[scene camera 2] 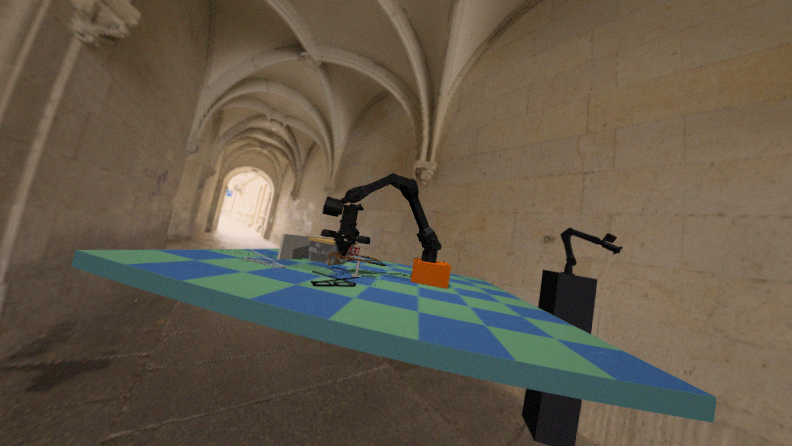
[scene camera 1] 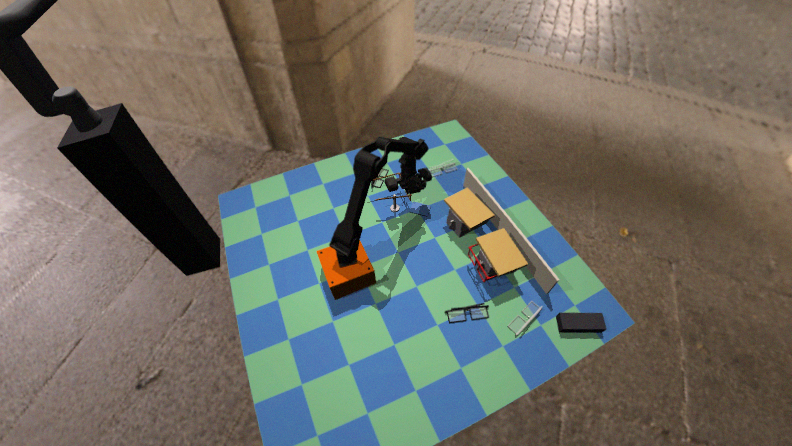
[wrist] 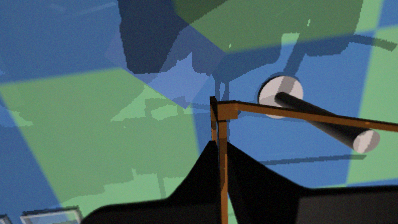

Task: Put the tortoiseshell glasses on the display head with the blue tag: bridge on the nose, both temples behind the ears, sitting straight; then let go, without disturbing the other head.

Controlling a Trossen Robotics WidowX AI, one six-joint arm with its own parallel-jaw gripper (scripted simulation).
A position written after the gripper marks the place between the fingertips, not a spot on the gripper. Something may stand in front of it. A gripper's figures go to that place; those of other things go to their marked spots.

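Labels:
The gripper (scene camera 1: 408, 193) is 1.41 m from the lens. A white panel (scene camera 1: 540, 270) stands 1.28 m from the lens, while a black case (scene camera 1: 571, 322) is 1.27 m from the lens.

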